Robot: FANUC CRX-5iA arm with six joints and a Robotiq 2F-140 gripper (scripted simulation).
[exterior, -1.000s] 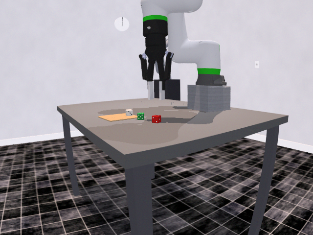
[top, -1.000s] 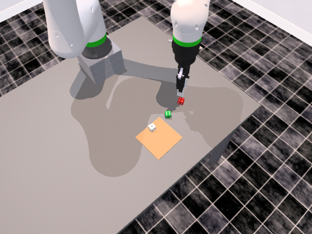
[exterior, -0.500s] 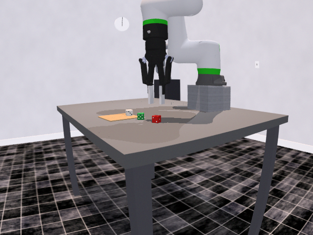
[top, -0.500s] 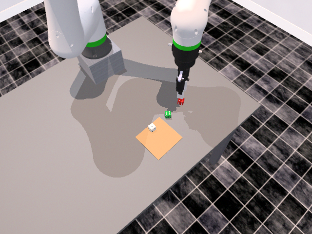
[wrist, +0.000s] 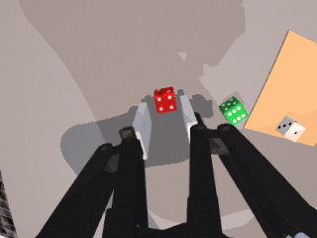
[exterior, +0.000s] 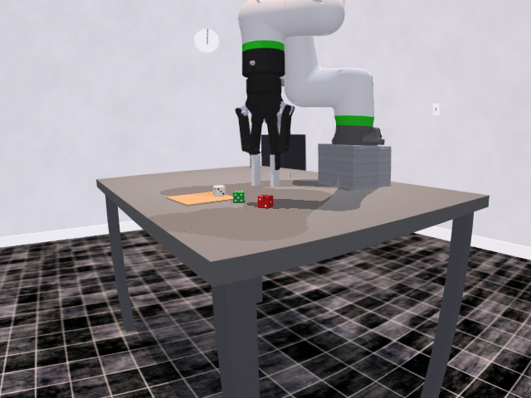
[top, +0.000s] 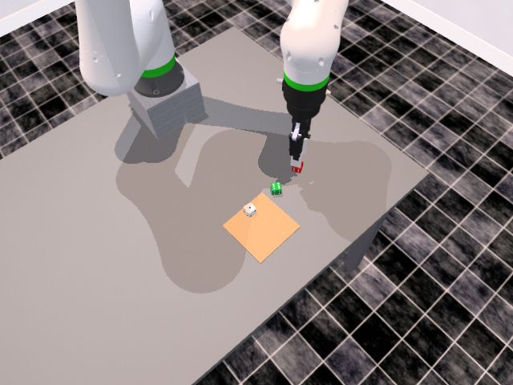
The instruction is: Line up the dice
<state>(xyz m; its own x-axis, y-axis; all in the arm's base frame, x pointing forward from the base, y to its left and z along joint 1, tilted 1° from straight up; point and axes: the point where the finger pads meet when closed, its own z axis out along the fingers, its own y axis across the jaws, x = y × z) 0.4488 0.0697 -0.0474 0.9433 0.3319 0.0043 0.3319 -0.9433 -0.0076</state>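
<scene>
Now: hand 70 mm above the red die. Also, from my hand: white die 10 mm behind, 190 mm to the right, 60 mm below; then green die 90 mm to the right, 70 mm below; then mat 30 mm ahead, 200 mm to the right, 80 mm below.
</scene>
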